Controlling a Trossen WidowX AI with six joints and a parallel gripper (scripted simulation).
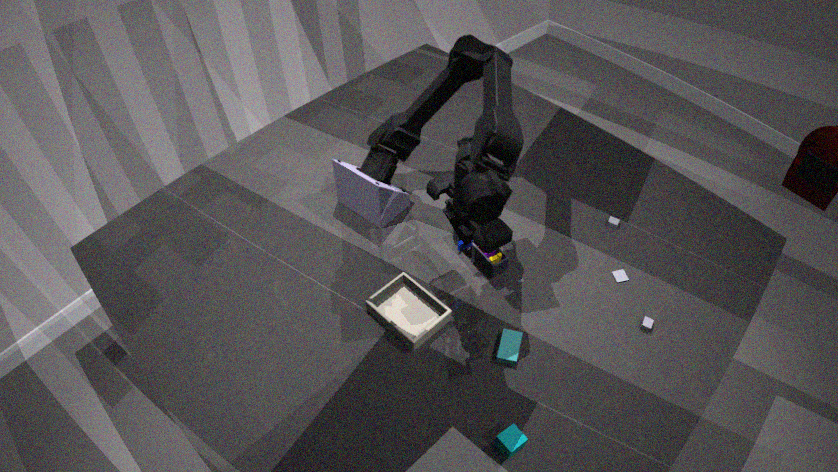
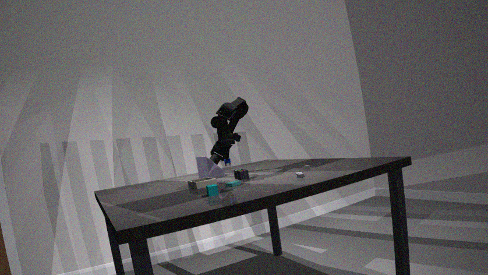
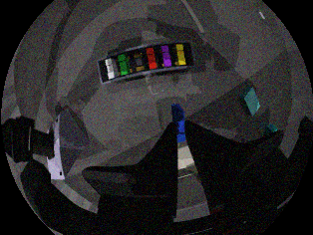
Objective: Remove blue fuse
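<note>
Now: the tray 14 cm to the right of my gripper tip, 10 cm below it and 2 cm behind it. Round my gripper tip: blue fuse 1 cm below; flat teal block 18 cm ahead, 10 cm below, 8 cm to the right; teal cube 29 cm ahead, 24 cm to the right, 8 cm below.
</note>
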